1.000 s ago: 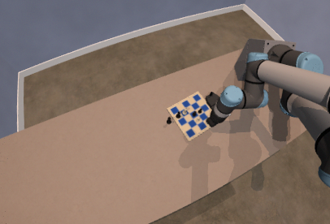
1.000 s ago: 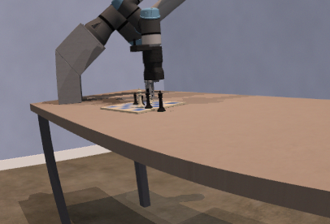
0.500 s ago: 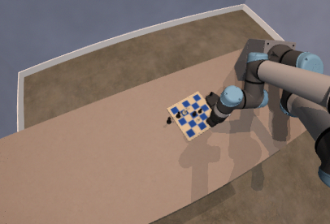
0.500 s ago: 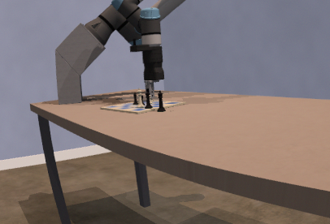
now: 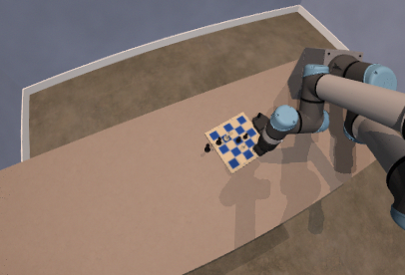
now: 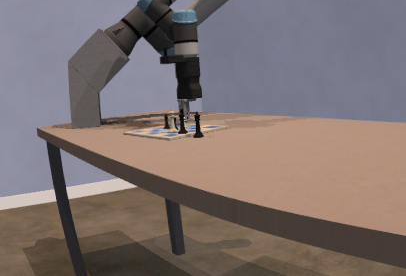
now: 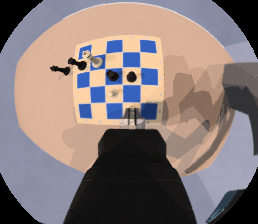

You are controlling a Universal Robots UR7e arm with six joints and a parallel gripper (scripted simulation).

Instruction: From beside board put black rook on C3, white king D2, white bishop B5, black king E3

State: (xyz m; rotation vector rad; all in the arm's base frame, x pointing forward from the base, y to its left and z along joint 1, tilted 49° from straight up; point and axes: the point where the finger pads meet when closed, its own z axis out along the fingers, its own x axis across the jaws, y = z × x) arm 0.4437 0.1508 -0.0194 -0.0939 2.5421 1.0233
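Right now the white bishop is 10 mm below my hand. The rest, counted from my hand: white king: 100 mm ahead, 90 mm to the right; then black king: 200 mm ahead, 70 mm to the right, 10 mm below; then chessboard: 50 mm ahead, 70 mm to the right, 30 mm below.
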